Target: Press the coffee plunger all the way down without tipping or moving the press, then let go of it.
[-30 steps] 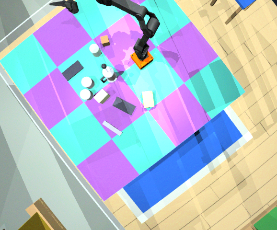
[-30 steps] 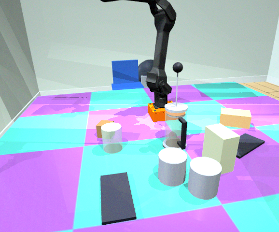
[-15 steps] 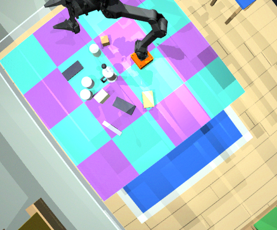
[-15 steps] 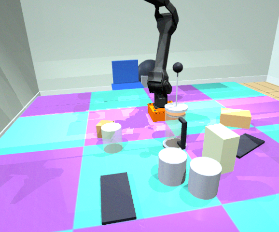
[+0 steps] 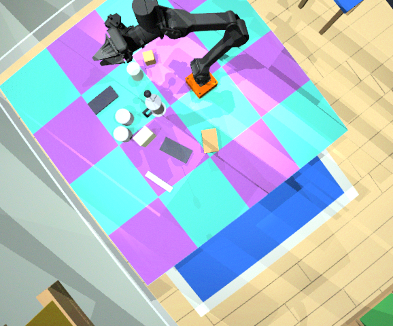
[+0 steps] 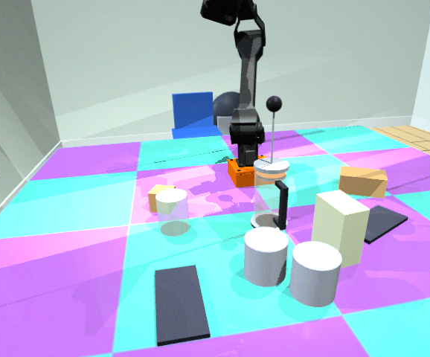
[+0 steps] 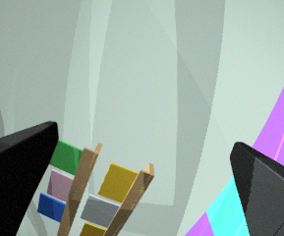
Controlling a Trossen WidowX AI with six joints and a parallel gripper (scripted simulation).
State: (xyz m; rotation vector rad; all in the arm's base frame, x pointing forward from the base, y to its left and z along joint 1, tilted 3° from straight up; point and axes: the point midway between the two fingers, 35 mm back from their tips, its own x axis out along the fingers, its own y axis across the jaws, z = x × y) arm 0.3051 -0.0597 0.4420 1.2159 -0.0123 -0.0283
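Now: the glass coffee press 36 cm below my gripper tip, 8 cm to the left of it and 5 cm behind it. From my gripper tip the other things lie so: cream block (44 cm below, 17 cm to the left, 5 cm ahead).
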